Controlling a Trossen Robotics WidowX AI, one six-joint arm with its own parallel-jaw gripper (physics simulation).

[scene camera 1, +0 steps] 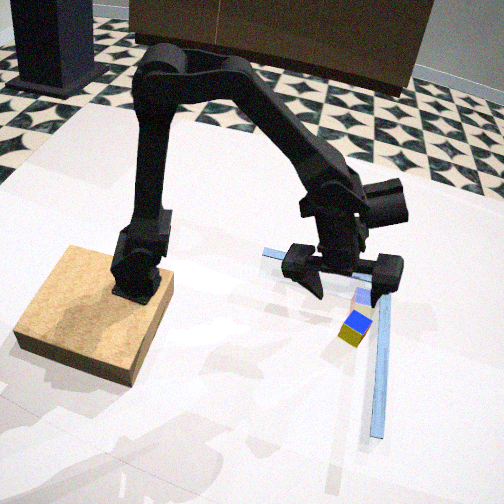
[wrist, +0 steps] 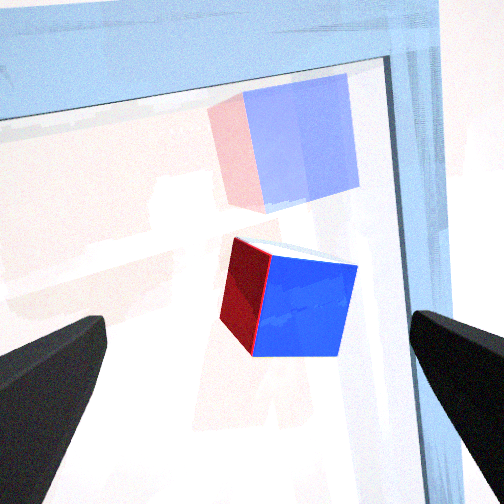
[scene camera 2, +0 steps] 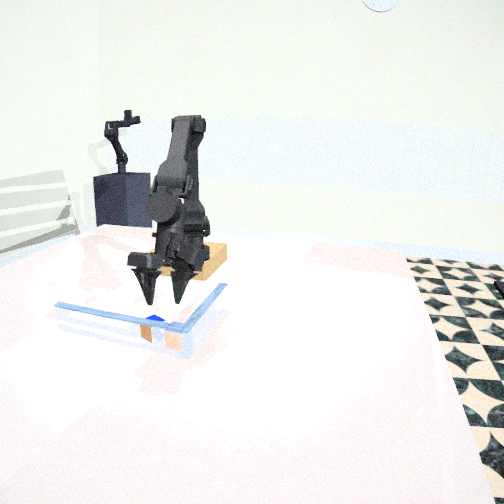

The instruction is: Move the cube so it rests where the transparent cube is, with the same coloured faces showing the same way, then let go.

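The cube (wrist: 291, 304) lies on the white table with a blue face up and a red face to the left in the wrist view. It shows blue on top and yellow on the side in scene camera 1 (scene camera 1: 356, 327) and is small in scene camera 2 (scene camera 2: 154, 325). The transparent cube (wrist: 287, 138) sits just beyond it, pale blue up and pale pink left, close to the corner of the blue frame; it also shows in scene camera 1 (scene camera 1: 363, 298). My gripper (scene camera 1: 346, 283) hangs open above the cube, fingers wide on both sides, holding nothing.
A light blue L-shaped strip (scene camera 1: 381, 365) borders the cubes on the right and far side. The arm's base stands on a wooden block (scene camera 1: 95, 312) at the left. A dark pedestal (scene camera 1: 60, 45) and a brown panel (scene camera 1: 280, 35) stand beyond the table.
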